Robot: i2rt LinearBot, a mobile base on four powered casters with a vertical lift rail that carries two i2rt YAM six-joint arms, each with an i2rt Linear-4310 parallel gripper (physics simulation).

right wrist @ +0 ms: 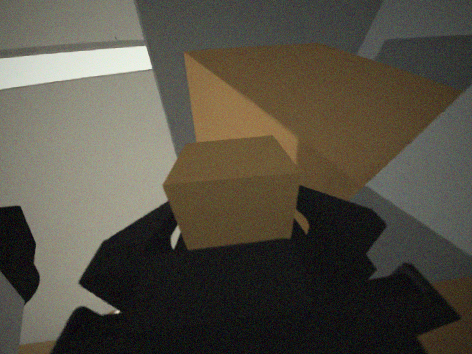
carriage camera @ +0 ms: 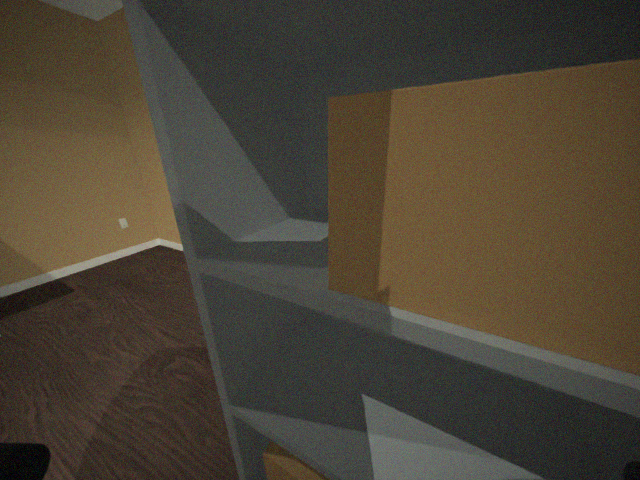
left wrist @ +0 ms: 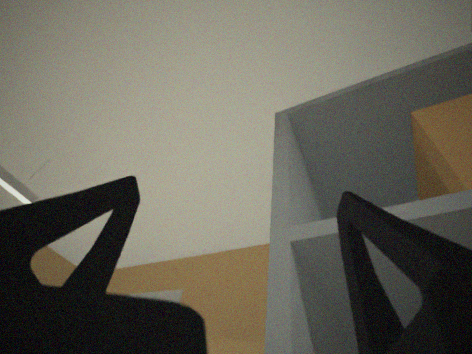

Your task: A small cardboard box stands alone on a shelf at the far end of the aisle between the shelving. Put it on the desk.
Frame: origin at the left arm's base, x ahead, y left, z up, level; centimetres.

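Seen in the pictures: left gripper, fingertip midpoint: [left wrist: 236, 195].
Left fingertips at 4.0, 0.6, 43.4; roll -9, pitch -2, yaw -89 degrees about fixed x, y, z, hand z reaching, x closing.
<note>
Offsets run from my left fingertips to a thing's top centre, as dx, dy, dz. Level surfaces: height alone.
The small cardboard box @(-2.8, -67.0, +31.3) [right wrist: 237, 207] is held between the dark fingers of my right gripper [right wrist: 233, 183] in the right wrist view. My right gripper is shut on it, and the fingertips are partly hidden by the box. My left gripper [left wrist: 236, 195] is open, with its two fingers wide apart and no thing between them. The desk does not show in these views.
A grey shelf unit [carriage camera: 206, 289] [left wrist: 281, 200] stands close in front and to the right. It holds a large cardboard box [carriage camera: 496, 196] [right wrist: 320, 85] and a lower box @(+31.8, -40.9, -87.6) [carriage camera: 289, 467]. Dark wood floor @(dz -122.2) [carriage camera: 118, 330] runs along its left side to a tan wall [carriage camera: 67, 155].
</note>
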